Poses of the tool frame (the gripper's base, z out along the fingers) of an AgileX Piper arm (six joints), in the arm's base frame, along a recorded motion.
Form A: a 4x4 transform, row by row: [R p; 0 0 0 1], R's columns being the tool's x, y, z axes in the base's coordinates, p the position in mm. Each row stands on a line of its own.
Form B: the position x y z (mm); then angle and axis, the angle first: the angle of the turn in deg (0 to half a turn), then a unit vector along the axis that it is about. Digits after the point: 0 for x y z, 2 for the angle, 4 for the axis.
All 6 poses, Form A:
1:
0.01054, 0.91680, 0.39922, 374
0.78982, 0.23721, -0.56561, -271
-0.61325, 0.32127, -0.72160, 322
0, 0, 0, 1
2:
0.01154, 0.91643, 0.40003, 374
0.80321, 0.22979, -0.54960, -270
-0.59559, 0.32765, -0.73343, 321
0, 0, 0, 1
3:
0.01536, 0.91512, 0.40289, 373
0.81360, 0.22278, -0.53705, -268
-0.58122, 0.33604, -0.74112, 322
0, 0, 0, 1
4:
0.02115, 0.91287, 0.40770, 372
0.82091, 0.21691, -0.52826, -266
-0.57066, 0.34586, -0.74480, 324
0, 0, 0, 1
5:
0.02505, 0.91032, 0.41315, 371
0.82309, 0.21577, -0.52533, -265
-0.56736, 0.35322, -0.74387, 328
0, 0, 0, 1
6:
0.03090, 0.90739, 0.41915, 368
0.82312, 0.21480, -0.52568, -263
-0.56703, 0.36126, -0.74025, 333
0, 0, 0, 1
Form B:
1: 374, -271, 322, 137.47, 0.6560, 0.7489, -0.0939
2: 374, -270, 321, 138.25, 0.6587, 0.7476, -0.0850
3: 373, -268, 322, 138.72, 0.6617, 0.7458, -0.0769
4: 372, -266, 324, 138.88, 0.6646, 0.7439, -0.0699
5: 371, -265, 328, 138.72, 0.6659, 0.7431, -0.0661
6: 368, -263, 333, 138.35, 0.6674, 0.7420, -0.0634
